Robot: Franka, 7 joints.
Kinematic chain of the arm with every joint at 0, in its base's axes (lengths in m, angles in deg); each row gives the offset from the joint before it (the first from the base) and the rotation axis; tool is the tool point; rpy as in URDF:
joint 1: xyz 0 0 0.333 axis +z
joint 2: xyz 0 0 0 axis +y
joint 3: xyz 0 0 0.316 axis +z
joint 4: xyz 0.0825 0 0 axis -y
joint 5: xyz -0.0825 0 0.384 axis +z
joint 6: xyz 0 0 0 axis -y
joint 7: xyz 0.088 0 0 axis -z
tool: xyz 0 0 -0.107 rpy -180 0 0
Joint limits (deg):
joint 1: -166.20..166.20
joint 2: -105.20..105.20
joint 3: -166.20..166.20
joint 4: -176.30..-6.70
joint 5: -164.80..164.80
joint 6: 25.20..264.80
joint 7: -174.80..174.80
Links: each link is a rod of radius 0.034 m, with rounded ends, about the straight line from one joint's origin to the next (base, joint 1, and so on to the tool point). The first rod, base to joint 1, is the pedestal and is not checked.
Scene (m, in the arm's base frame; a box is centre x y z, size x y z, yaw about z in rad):
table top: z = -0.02
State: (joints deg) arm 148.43 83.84 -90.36 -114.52 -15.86 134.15 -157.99
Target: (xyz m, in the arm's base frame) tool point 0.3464 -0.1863 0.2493
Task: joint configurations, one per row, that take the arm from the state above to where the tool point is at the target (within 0.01 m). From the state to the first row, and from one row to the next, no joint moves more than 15 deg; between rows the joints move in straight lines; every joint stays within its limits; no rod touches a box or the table.
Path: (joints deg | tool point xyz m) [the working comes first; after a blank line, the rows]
Joints at the target: 79.96 96.59 -74.69 -151.74 -14.90 132.78 -157.99
Straight joint move there: clear.

1: 134.74 86.39 -87.23 -121.96 -15.67 133.88 -157.99 | 0.3288 0.4638 0.3164
2: 121.04 88.94 -84.09 -129.41 -15.48 133.60 -157.99 | 0.4309 0.3026 0.2838
3: 107.35 91.49 -80.96 -136.85 -15.29 133.33 -157.99 | 0.4662 0.1232 0.2616
4: 93.66 94.04 -77.82 -144.30 -15.10 133.06 -157.99 | 0.4346 -0.0478 0.2500
5: 79.96 96.59 -74.69 -151.74 -14.90 132.78 -157.99 | 0.3464 -0.1863 0.2493

